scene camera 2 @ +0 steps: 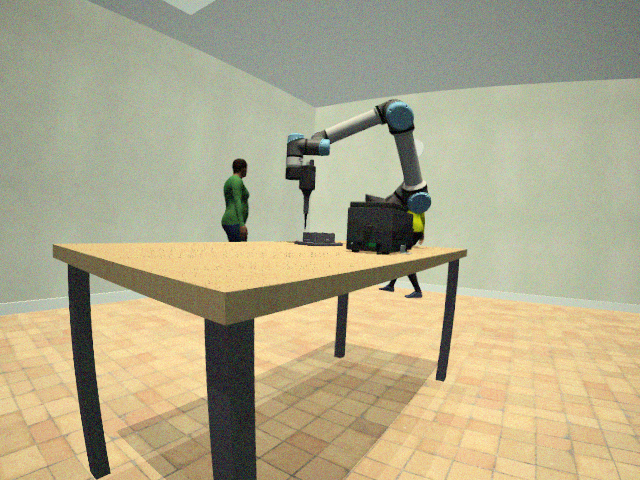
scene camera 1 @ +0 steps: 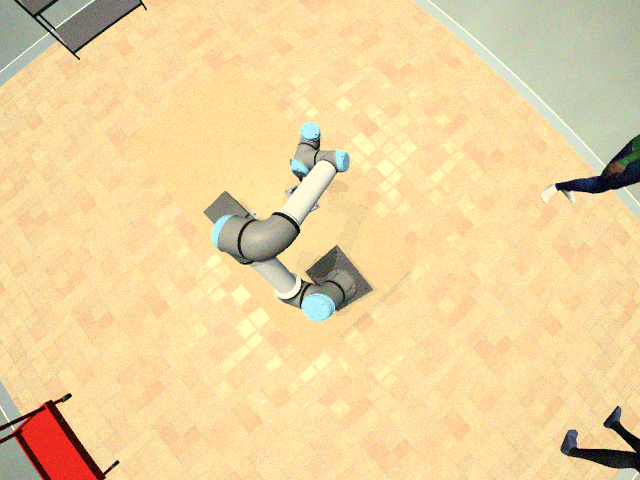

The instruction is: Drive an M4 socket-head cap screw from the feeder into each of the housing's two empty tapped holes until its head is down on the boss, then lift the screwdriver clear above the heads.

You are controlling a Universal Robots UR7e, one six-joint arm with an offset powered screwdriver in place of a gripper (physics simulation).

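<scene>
The screwdriver (scene camera 2: pixel 305 227) hangs upright from the wrist in the scene camera 2 view, with its bit tip a little above the left end of the housing. In the scene camera 1 view the arm hides it. A small pale spot shows at the tip, but whether it is a screw is too small to tell. The grey housing (scene camera 1: pixel 291 191) (scene camera 2: pixel 318 238) sits low on the table; in the scene camera 1 view the forearm covers most of it. Its tapped holes cannot be made out. The dark, boxy feeder (scene camera 1: pixel 224 204) (scene camera 2: pixel 368 227) stands on the table, partly under the elbow in the scene camera 1 view.
The arm's base plate (scene camera 1: pixel 361 285) is on the table (scene camera 2: pixel 170 263). A person in green (scene camera 2: pixel 235 198) stands beyond the table, and a person in yellow (scene camera 2: pixel 417 222) is partly hidden behind the feeder and arm. A red cart (scene camera 1: pixel 56 449) and a grey rack (scene camera 1: pixel 103 25) stand at the room's edges.
</scene>
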